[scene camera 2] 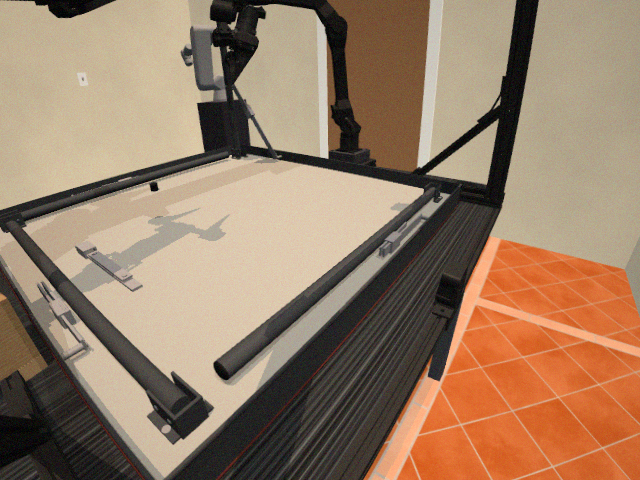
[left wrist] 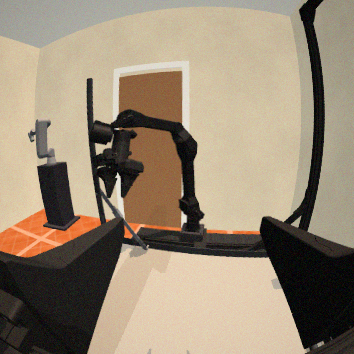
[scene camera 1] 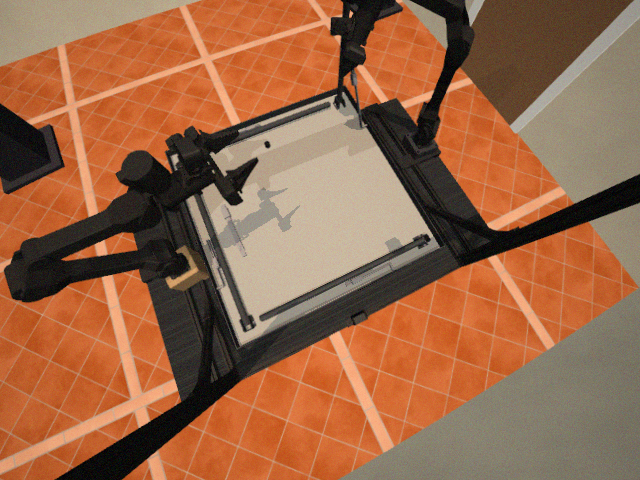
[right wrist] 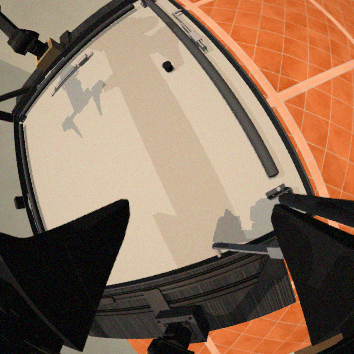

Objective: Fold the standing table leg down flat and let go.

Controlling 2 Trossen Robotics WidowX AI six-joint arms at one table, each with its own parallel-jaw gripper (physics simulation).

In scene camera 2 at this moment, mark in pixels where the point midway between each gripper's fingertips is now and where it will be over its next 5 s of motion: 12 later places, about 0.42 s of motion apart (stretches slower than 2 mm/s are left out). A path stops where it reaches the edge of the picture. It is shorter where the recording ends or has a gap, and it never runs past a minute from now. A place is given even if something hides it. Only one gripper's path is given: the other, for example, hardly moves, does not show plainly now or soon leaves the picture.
My right gripper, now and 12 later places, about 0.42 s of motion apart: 234, 80; 236, 80; 235, 81; 233, 80; 231, 78; 229, 77; 228, 75; 228, 74; 232, 76; 250, 99; 248, 103; 244, 109; 244, 109
